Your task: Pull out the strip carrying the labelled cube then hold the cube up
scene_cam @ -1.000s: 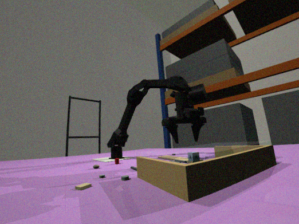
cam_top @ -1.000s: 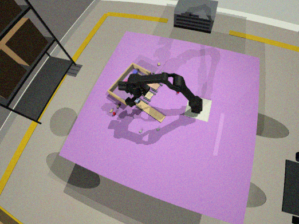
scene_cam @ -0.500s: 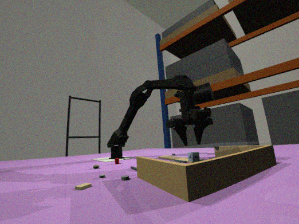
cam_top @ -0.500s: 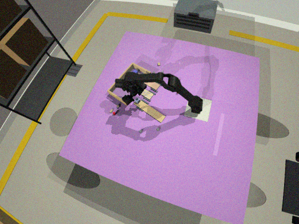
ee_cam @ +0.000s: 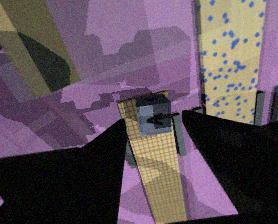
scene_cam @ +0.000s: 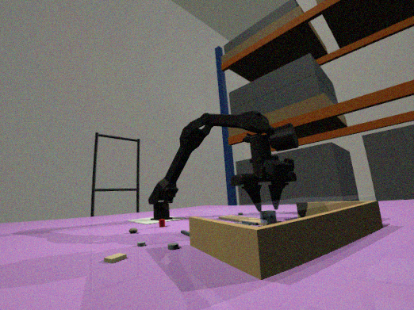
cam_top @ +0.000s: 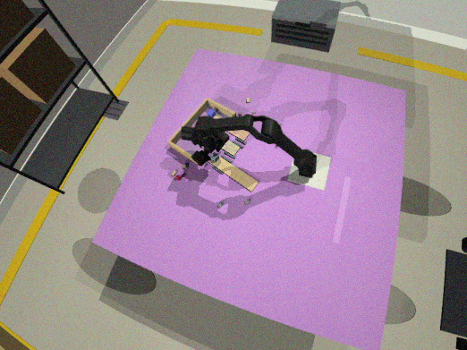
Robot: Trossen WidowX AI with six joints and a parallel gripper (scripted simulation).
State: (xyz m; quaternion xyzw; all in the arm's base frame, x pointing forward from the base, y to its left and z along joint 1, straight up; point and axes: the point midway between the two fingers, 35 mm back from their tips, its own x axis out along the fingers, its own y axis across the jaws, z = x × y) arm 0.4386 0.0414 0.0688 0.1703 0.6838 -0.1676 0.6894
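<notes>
Now: gripper tip 2 cm above the labelled cube. Also, from my gripper tip: blue-dotted strip (11 cm to the right, 3 cm below, 3 cm ahead); then tan grid-patterned strip (11 cm behind, 5 cm to the left, 3 cm below).
</notes>
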